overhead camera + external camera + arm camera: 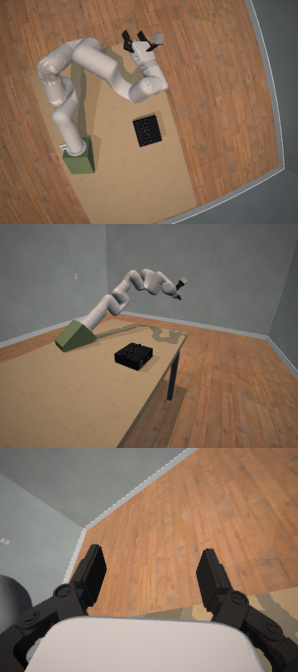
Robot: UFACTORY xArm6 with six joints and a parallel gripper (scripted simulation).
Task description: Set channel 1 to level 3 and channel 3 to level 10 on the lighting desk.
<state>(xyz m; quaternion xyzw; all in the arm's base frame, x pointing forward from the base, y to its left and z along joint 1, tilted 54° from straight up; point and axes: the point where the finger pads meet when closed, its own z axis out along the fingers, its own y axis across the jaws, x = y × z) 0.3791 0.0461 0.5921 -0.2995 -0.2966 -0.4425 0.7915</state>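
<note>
Right now my hand is 44 cm to the left of the channel 1 cap and 27 cm above it. Round my hand: channel 2 fader cap (1 cm behind, 46 cm to the right, 27 cm below); channel 3 cap (1 cm behind, 49 cm to the right, 27 cm below).
</note>
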